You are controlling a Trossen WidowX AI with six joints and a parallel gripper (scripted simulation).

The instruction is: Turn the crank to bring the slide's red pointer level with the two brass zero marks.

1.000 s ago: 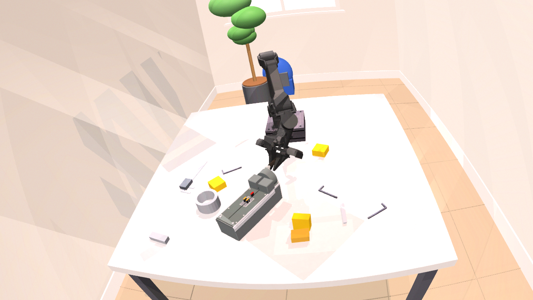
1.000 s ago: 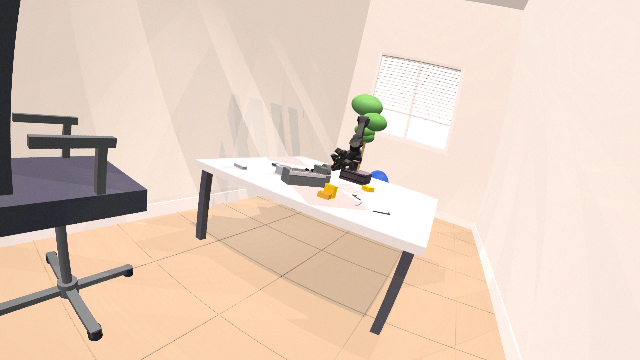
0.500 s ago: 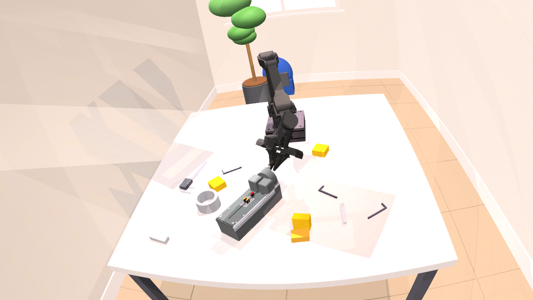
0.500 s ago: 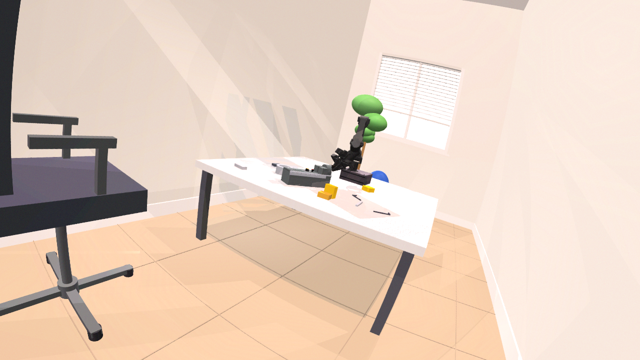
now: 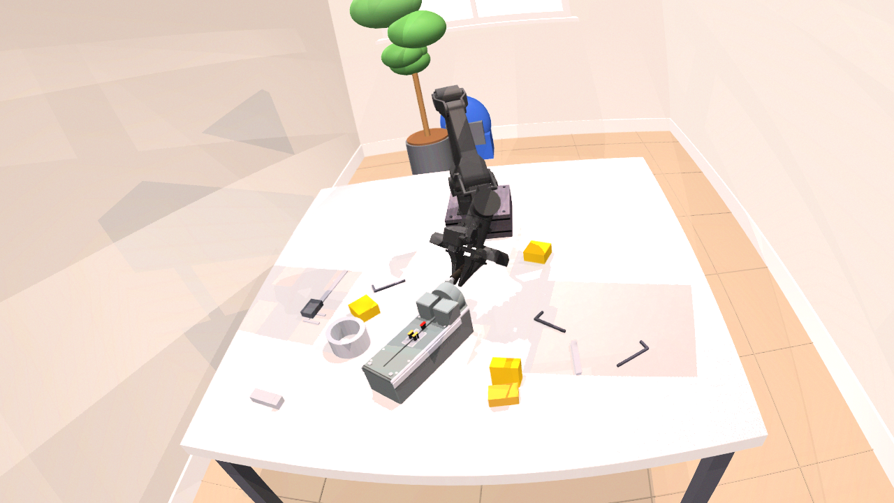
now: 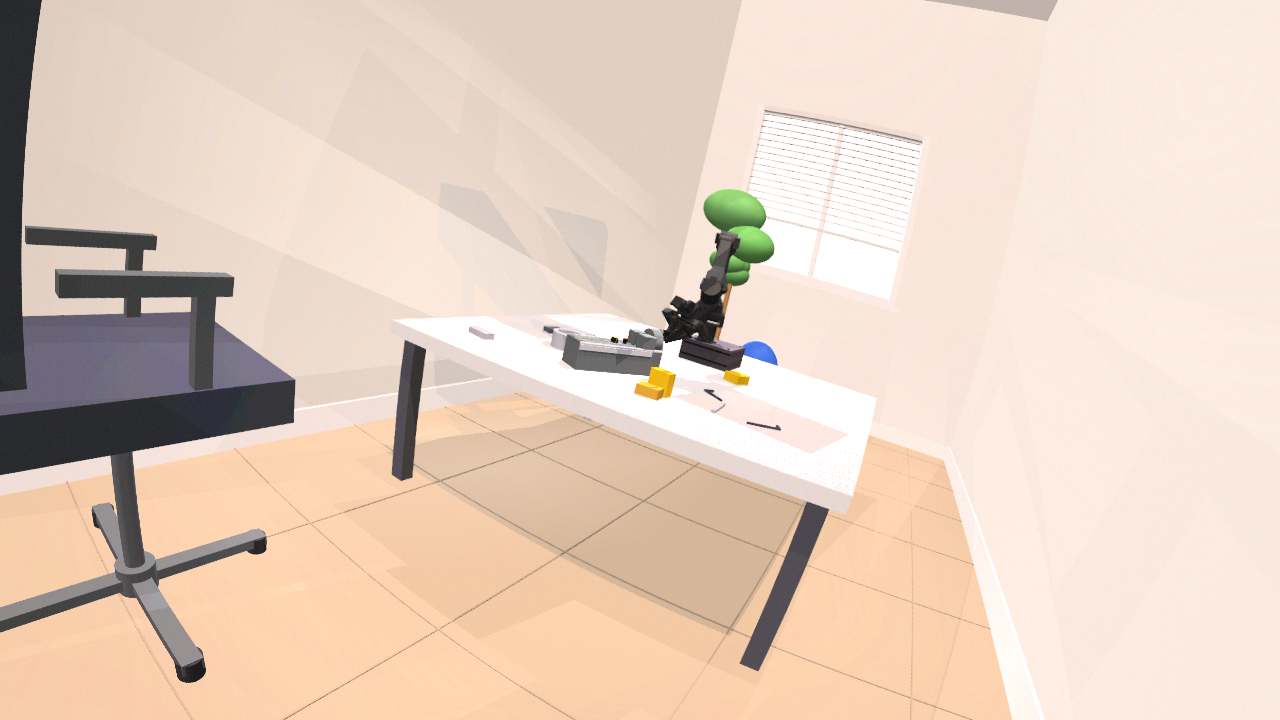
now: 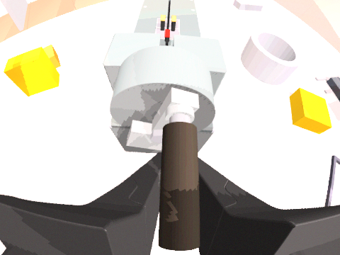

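Right now the brown crank handle is 10 mm behind my gripper tip, 10 mm to the left of it and 30 mm above it. Round my gripper tip: red pointer: 120 mm ahead, 50 mm to the right, 10 mm below.
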